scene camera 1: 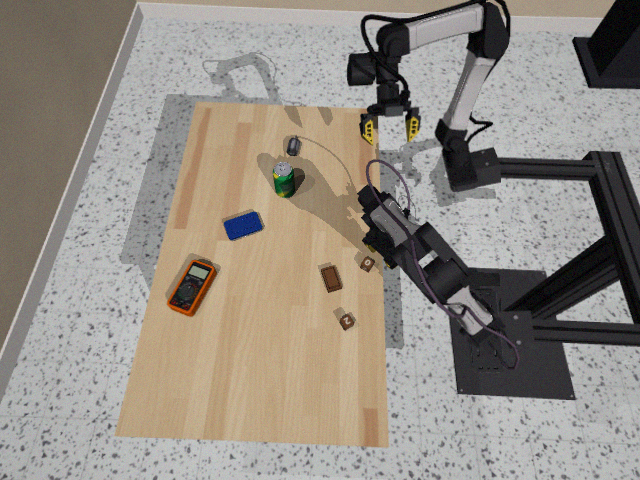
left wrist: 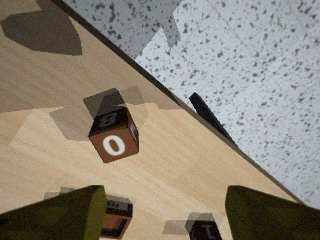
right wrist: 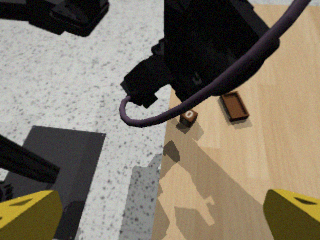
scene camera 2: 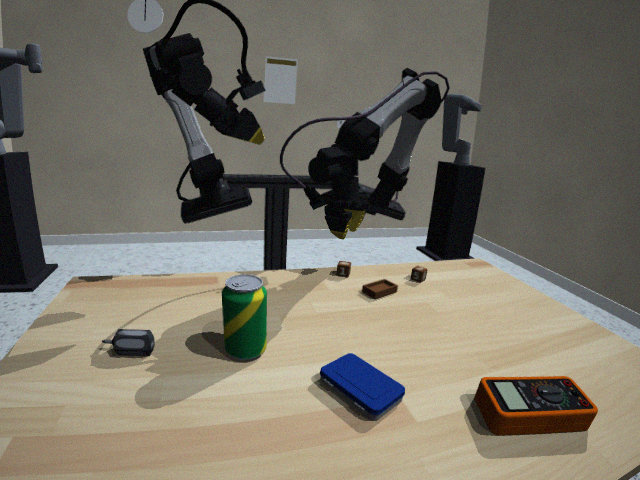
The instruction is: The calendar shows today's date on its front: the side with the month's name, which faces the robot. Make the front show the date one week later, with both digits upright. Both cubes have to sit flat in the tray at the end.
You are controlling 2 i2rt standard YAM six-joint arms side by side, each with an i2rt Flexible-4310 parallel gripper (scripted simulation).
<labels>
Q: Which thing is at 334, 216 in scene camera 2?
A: My left gripper.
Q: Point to a blue case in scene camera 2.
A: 370, 391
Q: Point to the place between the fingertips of my left gripper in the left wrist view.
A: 165, 194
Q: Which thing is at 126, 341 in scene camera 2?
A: A dark mouse-like object.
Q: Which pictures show my right gripper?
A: Scene camera 1, the right wrist view and scene camera 2 only.
</labels>
